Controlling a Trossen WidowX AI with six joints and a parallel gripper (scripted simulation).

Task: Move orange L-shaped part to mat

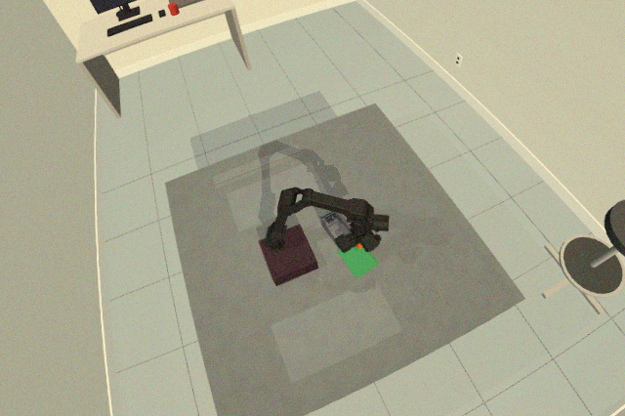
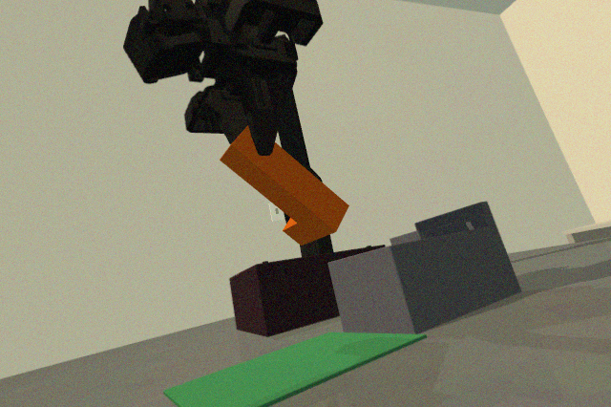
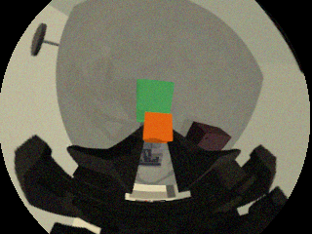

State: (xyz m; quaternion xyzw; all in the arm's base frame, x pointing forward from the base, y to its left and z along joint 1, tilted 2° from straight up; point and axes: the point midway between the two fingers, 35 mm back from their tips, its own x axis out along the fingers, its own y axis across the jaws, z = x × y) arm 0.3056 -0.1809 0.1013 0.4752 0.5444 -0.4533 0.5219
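Right now the green mat is 17 cm below my gripper tip. From my gripper tip the other things lie so: orange L-shaped part (2 cm behind, 3 cm to the left, 3 cm below).
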